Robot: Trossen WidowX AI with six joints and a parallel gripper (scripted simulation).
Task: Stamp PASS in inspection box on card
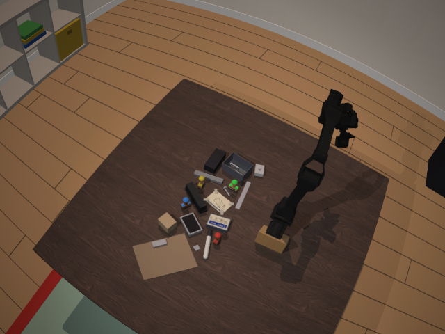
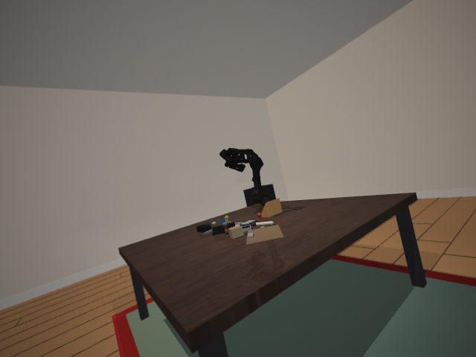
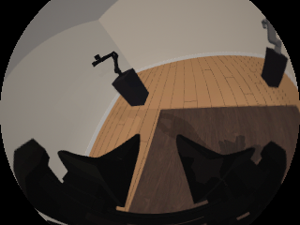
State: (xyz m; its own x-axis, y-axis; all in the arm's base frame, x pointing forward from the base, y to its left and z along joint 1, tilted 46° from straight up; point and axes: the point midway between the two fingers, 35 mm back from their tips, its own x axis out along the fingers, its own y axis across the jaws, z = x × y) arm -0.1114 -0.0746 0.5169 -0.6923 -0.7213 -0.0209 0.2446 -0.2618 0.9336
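Now: the green-knobbed stamp 38 cm ahead of my gripper tip, 34 cm below it and 30 cm to the left of it. Also, from my gripper tip: cream card: 40 cm ahead, 39 cm to the left, 36 cm below; then dark bin: 42 cm ahead, 34 cm below, 20 cm to the left; then blue-labelled box: 48 cm to the left, 35 cm ahead, 34 cm below.
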